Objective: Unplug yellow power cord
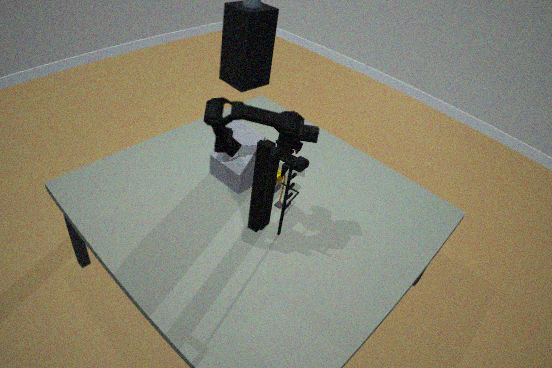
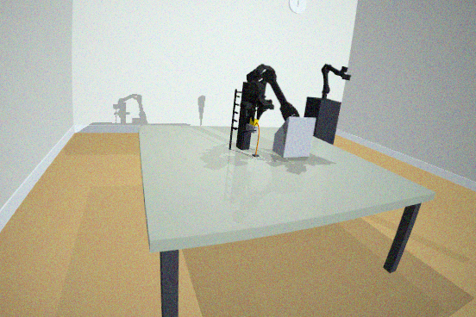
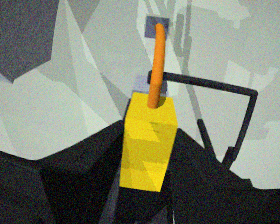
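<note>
My gripper tip is now 10 mm short of the yellow plug and 30 mm to the left of it. Also, from my gripper tip: thin black rack 100 mm ahead, 70 mm to the right, 10 mm below.
</note>
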